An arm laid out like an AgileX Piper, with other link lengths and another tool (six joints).
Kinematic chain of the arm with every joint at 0, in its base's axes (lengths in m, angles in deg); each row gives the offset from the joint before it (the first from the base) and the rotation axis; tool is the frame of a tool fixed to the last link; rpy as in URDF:
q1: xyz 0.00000 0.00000 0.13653 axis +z
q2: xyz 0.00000 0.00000 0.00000 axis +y
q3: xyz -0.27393 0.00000 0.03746 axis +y
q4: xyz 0.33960 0.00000 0.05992 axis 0.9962 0 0.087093
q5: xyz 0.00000 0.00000 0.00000 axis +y
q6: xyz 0.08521 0.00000 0.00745 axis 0.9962 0 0.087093
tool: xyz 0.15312 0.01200 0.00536 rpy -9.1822 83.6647 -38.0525
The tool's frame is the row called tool.
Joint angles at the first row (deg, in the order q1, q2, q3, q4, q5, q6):
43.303 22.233 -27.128 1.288 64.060 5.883
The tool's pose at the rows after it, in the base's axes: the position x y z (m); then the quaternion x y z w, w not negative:
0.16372, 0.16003, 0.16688, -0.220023, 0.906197, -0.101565, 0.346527
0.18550, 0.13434, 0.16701, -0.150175, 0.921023, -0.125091, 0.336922
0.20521, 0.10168, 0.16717, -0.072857, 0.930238, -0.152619, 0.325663
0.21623, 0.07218, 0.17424, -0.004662, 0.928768, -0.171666, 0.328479
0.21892, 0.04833, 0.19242, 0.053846, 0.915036, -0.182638, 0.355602
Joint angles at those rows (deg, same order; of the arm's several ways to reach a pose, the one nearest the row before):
38.966 22.232 -27.127 2.299 64.059 5.886
30.225 22.232 -27.129 2.624 64.061 5.882
20.670 22.192 -27.128 2.624 64.059 5.880
12.746 20.409 -27.127 2.623 64.059 5.883
6.640 15.780 -27.128 2.622 64.060 5.883

